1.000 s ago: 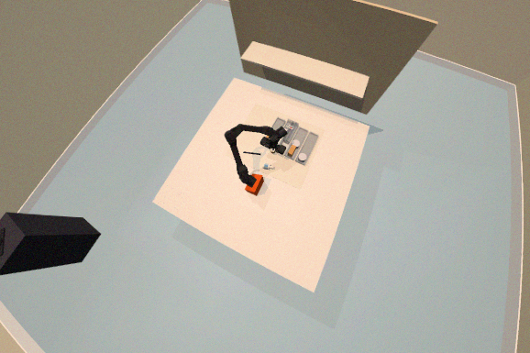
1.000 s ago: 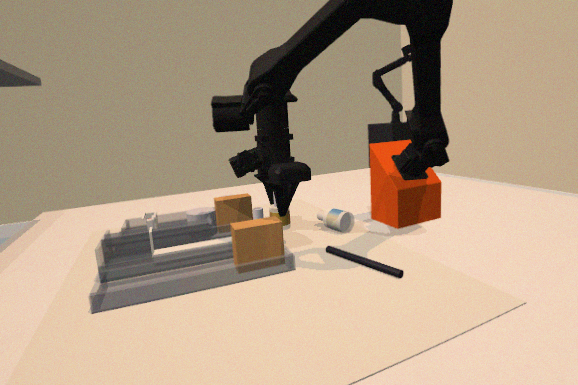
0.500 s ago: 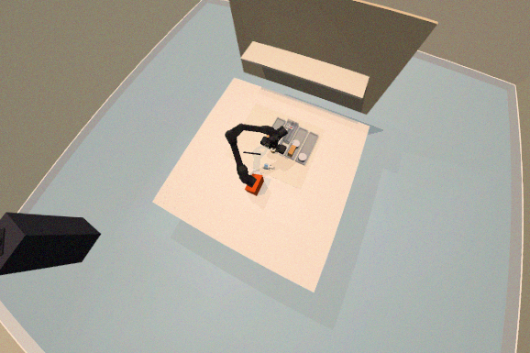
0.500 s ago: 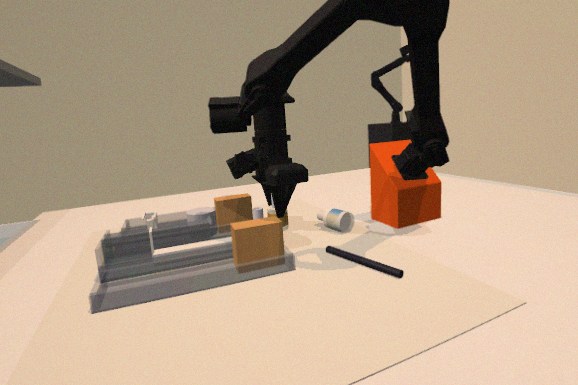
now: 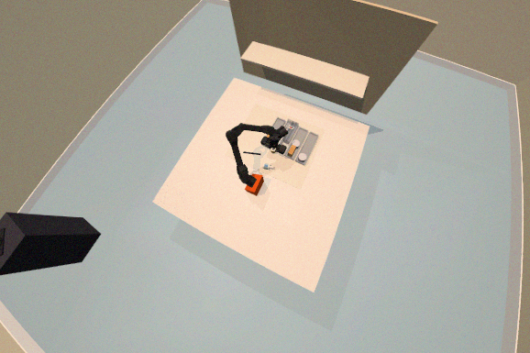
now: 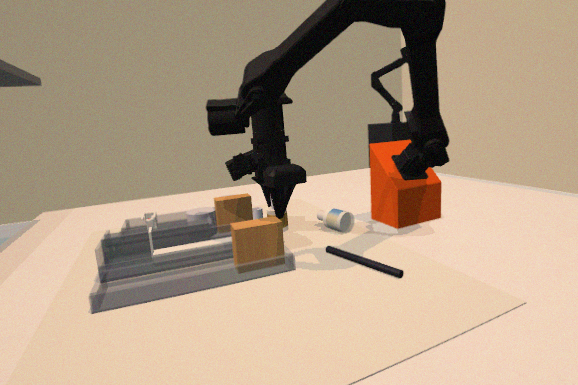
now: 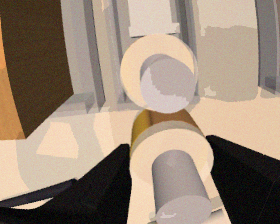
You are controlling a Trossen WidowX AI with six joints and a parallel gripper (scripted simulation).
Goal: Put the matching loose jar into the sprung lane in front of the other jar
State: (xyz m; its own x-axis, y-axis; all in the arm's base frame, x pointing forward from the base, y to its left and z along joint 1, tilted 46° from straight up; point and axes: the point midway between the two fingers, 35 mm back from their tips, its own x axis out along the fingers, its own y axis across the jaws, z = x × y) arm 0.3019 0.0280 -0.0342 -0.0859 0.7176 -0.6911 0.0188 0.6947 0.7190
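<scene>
Right now my gripper tip is 13 cm past the blue-banded jar, 3 cm to the left of it and 3 cm above it. Round my gripper tip: pale pusher plate (14 cm ahead, 3 cm to the right, 1 cm below); then black rod (9 cm behind, 15 cm to the left, 5 cm below); then grey lane rack (18 cm ahead, 2 cm to the right, 4 cm below).
</scene>
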